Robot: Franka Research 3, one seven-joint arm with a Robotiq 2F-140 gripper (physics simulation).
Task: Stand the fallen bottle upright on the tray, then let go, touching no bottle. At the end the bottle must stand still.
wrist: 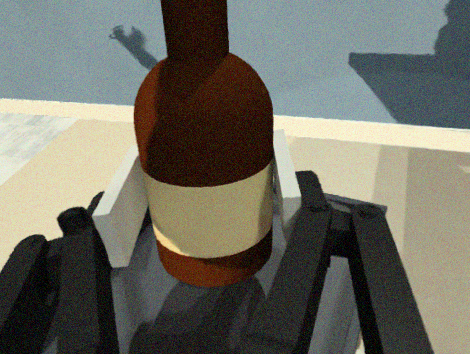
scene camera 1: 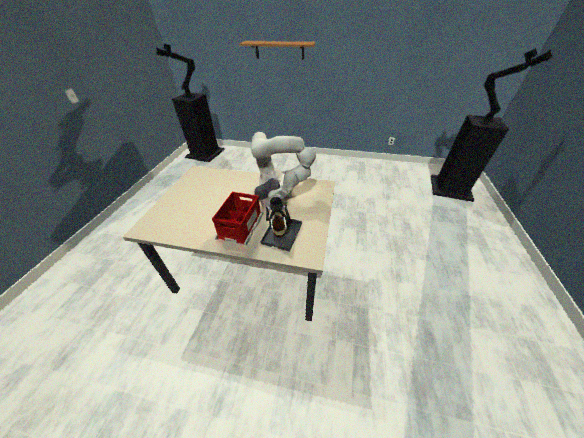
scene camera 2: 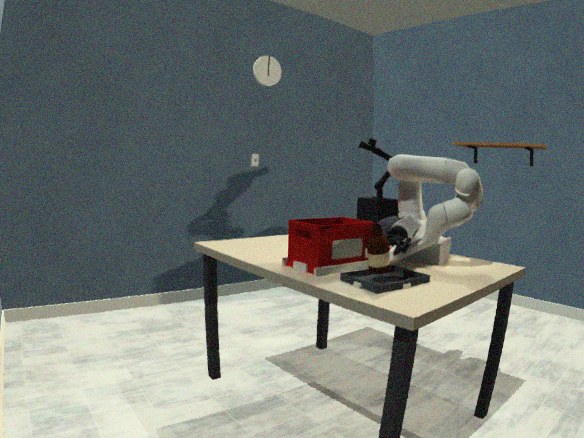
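Observation:
The brown bottle point(scene camera 1: 279, 226) point(scene camera 2: 378, 246) point(wrist: 205, 130) with a cream label is close to upright, its neck leaning slightly left in the second scene view. Its base is over the dark tray point(scene camera 1: 287, 244) point(scene camera 2: 385, 287) point(wrist: 134, 282), towards the crate side. Whether the base touches the tray floor cannot be told. My gripper point(scene camera 1: 278, 218) point(scene camera 2: 386, 252) point(wrist: 209, 159) is shut on the bottle, with one pale pad on each side at the label. In the wrist view a dark shadow lies on the tray below the base.
A red crate point(scene camera 1: 231, 231) point(scene camera 2: 310, 250) stands close beside the tray, on the left in both scene views, on a pale base. The table's front edge point(scene camera 1: 225, 254) point(scene camera 2: 320, 290) runs near the tray. Black pedestals point(scene camera 1: 197, 125) point(scene camera 1: 467, 155) stand beyond the table.

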